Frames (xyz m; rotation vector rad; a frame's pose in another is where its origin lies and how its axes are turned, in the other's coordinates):
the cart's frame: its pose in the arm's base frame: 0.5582 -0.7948 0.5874 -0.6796 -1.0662 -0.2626
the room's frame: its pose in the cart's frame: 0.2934 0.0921 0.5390 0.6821 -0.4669 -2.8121
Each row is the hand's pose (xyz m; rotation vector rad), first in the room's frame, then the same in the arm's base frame.
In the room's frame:
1: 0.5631 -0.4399 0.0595 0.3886 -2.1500 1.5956
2: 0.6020 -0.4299 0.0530 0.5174 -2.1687 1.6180
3: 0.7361 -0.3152 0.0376 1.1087 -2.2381 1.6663
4: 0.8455 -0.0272 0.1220 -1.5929 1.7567 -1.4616
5: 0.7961 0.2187 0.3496 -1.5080 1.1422 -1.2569
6: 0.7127 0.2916 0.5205 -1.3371 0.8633 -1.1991
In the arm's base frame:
1: 0.4618 -0.4219 0.2664 1.8533 1.4903 1.5998
2: 0.4495 -0.4532 0.2435 1.8706 1.5137 1.4669
3: 0.3490 -0.5949 0.2089 1.9089 1.5308 0.8819
4: 0.0700 -0.7389 0.2679 2.0092 1.4146 0.0039
5: -0.2397 -0.6765 0.3899 2.1831 1.1806 -0.7203
6: -0.3860 -0.5497 0.4534 2.3226 1.0050 -1.0588

